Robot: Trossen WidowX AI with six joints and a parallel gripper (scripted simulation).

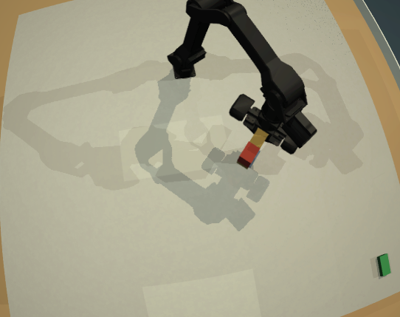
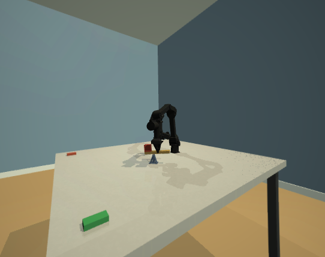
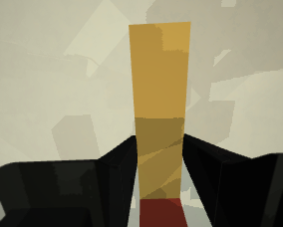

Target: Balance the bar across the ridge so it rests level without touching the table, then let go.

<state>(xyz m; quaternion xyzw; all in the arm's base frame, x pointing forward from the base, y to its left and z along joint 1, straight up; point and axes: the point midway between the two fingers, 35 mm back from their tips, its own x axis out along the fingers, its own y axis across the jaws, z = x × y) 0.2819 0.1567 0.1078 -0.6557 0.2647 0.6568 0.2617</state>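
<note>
Right now the small blue ridge is 3 cm ahead of my gripper tip, 2 cm to the right of it and 4 cm below it. Round my gripper tip: small flat red piece: 46 cm ahead, 66 cm to the right, 7 cm below; then green block: 46 cm ahead, 34 cm to the left, 7 cm below.
</note>
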